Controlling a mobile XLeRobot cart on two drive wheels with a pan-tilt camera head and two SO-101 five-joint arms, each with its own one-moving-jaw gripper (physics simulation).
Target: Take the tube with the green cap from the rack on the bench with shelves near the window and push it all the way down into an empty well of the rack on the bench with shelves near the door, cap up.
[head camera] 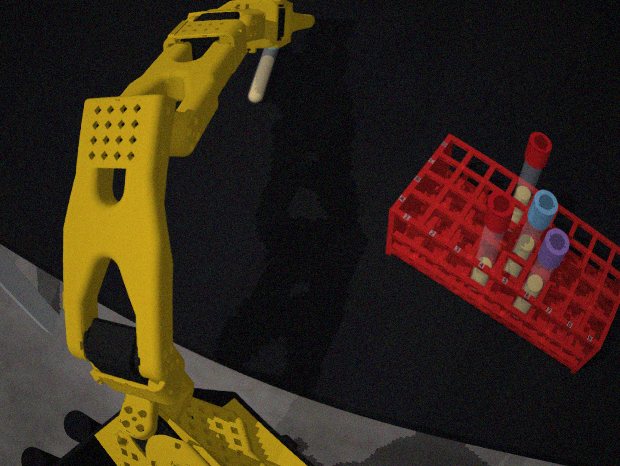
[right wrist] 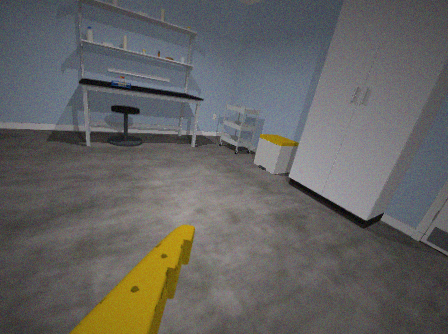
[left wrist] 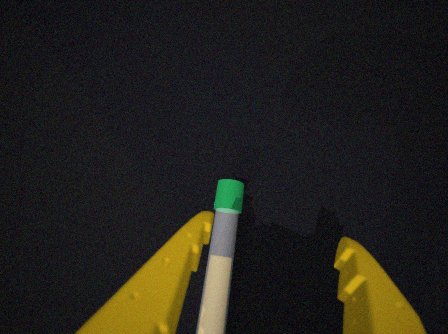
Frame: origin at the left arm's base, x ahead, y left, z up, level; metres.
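Seen in the pictures: left hand, its tool point: (left wrist: 212, 223); right hand, its tool point: (right wrist: 192, 240); left arm's base, origin of its link: (head camera: 170, 443).
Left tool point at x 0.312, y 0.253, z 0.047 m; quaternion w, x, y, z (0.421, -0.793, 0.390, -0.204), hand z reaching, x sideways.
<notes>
Pixels of each thing's middle, then the offset from my left tool point to it. "spot": a spot on its surface instead. Level surfaces: height alone.
- green-capped tube, middle of its body: (left wrist: 219, 272) (head camera: 266, 64) 0.012 m back, 0.017 m right, 0.051 m down
- black bench top, height of its surface: 0.059 m down
- red rack, a spot on its surface: (head camera: 390, 230) spot: 0.087 m back, 0.244 m right, 0.026 m down
- far bench, height of its surface: 0.062 m down
- blue-capped tube, middle of its body: (head camera: 525, 244) 0.039 m back, 0.336 m right, 0.004 m up
- purple-capped tube, middle of its body: (head camera: 536, 281) 0.057 m back, 0.360 m right, 0.004 m up
The green-capped tube (head camera: 261, 77) (left wrist: 221, 255) with pale filling lies on its side on the black bench top (head camera: 426, 75) (left wrist: 125, 100). In the head camera its cap end is hidden by my left gripper (head camera: 303, 21) (left wrist: 278, 226). That gripper is open and empty; in the left wrist view the tube shows in the gap, close beside the left-hand jaw, its cap beyond the tips. My right gripper (right wrist: 186, 235) is fully open, one notched jaw showing over the floor. A red rack (head camera: 390, 230) stands at the right of the head camera. A blue rack (right wrist: 120, 84) is on the far bench (right wrist: 150, 91).
The red rack holds two red-capped tubes (head camera: 498, 212) (head camera: 537, 150), a blue-capped tube (head camera: 542, 210) and a purple-capped tube (head camera: 553, 249). A stool (right wrist: 125, 109), a white cart (right wrist: 240, 126), a yellow-lidded bin (right wrist: 275, 154) and a tall cabinet (right wrist: 350, 130) stand across the room.
</notes>
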